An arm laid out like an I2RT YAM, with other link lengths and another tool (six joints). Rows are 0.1 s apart.
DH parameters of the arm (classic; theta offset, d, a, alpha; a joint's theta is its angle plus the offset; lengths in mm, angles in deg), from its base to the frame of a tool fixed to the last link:
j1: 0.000 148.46 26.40 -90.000
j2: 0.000 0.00 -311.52 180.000
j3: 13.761 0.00 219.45 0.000
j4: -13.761 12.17 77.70 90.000
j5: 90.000 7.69 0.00 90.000
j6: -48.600 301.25 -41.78 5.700
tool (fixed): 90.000 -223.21 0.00 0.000
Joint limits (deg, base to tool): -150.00..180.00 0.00..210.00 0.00..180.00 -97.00..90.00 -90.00..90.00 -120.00..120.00
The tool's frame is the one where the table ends.
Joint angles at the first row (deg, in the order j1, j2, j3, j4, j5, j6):
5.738, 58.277, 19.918, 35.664, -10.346, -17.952
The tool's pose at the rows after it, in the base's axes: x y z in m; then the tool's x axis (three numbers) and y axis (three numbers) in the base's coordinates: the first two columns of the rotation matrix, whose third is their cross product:
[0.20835 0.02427 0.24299 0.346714 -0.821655 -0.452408 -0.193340 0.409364 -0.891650]
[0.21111 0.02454 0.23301 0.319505 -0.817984 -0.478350 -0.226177 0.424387 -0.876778]
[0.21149 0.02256 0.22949 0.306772 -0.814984 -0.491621 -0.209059 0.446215 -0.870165]
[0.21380 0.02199 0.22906 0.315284 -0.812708 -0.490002 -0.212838 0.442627 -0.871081]
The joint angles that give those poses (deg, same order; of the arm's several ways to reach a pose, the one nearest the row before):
5.728, 59.358, 15.871, 39.859, -12.527, -15.486
5.601, 61.963, 14.945, 41.342, -12.195, -14.355
4.988, 62.984, 13.321, 44.851, -11.705, -13.201
4.420, 63.906, 13.375, 45.711, -12.834, -13.402

